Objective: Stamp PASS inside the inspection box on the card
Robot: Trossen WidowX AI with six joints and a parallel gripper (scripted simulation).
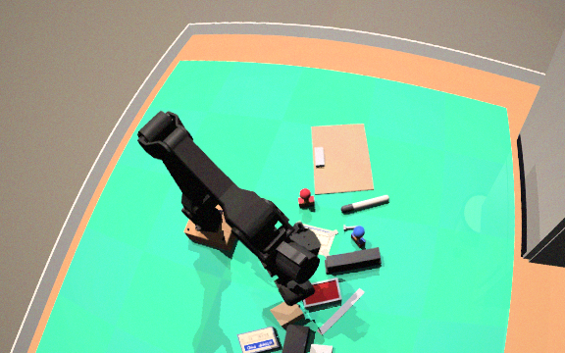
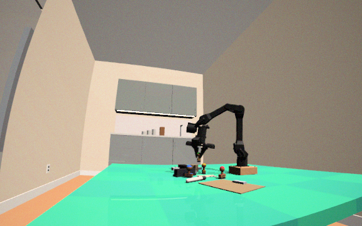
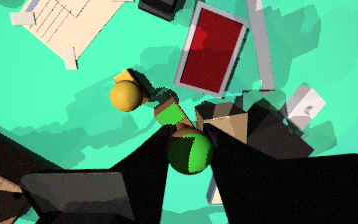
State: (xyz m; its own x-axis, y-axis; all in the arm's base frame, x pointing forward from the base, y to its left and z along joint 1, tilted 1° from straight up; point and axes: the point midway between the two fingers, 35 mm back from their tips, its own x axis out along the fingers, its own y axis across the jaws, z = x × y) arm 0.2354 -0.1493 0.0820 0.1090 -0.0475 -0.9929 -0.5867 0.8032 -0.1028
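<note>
My gripper tip is now 7 cm short of the red ink pad, 1 cm to the left of it and 9 cm above it. Also, from my gripper tip: grey strip (12 cm ahead, 5 cm to the right, 9 cm below); then yellow-knobbed stamp (1 cm behind, 5 cm to the left, 7 cm below); then green-knobbed stamp (1 cm below).
</note>
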